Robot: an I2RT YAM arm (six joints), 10 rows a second.
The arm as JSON. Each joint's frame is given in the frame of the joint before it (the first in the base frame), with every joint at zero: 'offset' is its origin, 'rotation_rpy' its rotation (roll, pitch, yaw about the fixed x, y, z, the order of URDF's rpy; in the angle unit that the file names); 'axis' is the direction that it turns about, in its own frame. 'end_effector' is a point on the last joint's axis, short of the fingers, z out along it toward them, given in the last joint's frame.
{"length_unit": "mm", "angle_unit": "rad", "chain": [
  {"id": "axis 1", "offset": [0.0, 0.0, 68.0], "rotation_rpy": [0.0, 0.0, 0.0], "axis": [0.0, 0.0, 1.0]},
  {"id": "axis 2", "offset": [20.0, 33.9, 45.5], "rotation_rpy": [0.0, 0.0, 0.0], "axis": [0.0, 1.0, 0.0]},
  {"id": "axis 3", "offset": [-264.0, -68.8, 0.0], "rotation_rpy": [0.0, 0.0, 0.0], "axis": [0.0, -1.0, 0.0]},
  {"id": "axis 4", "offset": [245.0, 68.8, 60.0], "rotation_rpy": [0.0, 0.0, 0.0], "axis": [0.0, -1.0, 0.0]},
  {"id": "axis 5", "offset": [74.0, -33.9, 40.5], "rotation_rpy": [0.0, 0.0, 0.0], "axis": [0.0, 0.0, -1.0]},
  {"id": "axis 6", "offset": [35.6, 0.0, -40.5], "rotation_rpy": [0.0, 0.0, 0.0], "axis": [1.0, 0.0, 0.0]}
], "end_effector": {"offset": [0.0, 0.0, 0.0], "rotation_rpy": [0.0, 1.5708, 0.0]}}
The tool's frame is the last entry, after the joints.
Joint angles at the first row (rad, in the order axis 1, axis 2, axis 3, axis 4, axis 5, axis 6):
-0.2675 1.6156 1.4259 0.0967 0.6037 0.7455
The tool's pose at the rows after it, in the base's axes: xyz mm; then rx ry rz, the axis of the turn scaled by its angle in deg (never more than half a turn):
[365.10 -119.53 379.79 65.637 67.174 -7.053]
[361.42 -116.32 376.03 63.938 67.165 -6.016]
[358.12 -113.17 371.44 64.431 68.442 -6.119]
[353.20 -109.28 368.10 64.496 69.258 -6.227]
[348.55 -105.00 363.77 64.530 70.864 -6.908]
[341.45 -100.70 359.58 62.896 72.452 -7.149]
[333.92 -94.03 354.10 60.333 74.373 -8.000]
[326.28 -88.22 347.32 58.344 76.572 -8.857]
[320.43 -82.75 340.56 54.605 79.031 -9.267]
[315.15 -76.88 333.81 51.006 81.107 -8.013]
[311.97 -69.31 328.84 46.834 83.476 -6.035]
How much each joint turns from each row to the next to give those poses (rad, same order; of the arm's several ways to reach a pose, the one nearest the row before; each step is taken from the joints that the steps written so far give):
0.0025 -0.0131 -0.0210 0.0203 -0.0160 -0.0074
0.0040 -0.0199 -0.0454 0.0508 -0.0206 -0.0156
0.0060 -0.0148 -0.0223 -0.0188 0.0014 0.0069
0.0070 -0.0216 -0.0291 -0.0059 0.0026 0.0005
0.0087 -0.0203 -0.0264 -0.0188 0.0047 -0.0055
0.0057 -0.0313 -0.0455 0.0133 -0.0151 -0.0277
0.0128 -0.0350 -0.0552 0.0251 -0.0106 -0.0467
0.0109 -0.0334 -0.0521 0.0097 -0.0097 -0.0370
0.0096 -0.0277 -0.0525 0.0314 -0.0319 -0.0578
0.0099 -0.0261 -0.0505 0.0315 -0.0475 -0.0367
0.0156 -0.0199 -0.0366 0.0205 -0.0570 -0.0345

